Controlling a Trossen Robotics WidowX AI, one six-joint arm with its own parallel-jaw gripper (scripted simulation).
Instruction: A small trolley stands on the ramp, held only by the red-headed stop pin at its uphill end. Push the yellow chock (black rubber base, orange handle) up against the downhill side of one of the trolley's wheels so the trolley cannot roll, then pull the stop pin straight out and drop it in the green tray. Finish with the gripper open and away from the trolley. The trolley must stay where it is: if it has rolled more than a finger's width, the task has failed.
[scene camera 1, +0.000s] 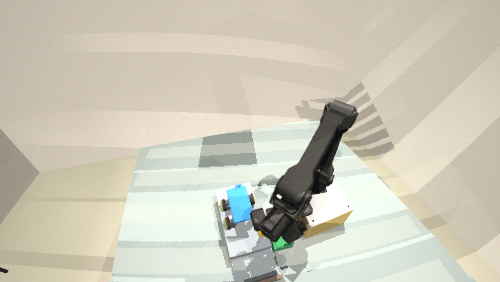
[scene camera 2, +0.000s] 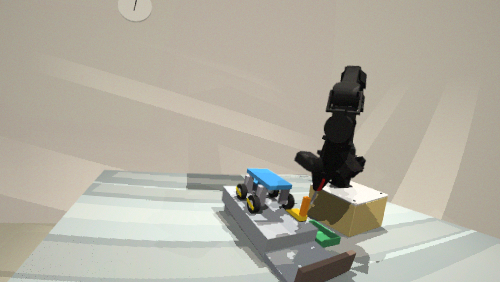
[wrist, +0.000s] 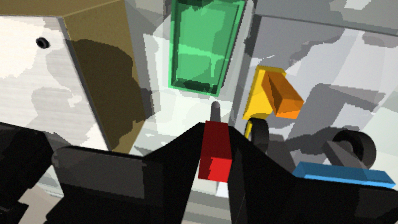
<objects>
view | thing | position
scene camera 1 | my gripper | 276, 219
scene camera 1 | blue trolley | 240, 200
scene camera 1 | grey ramp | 242, 239
</objects>
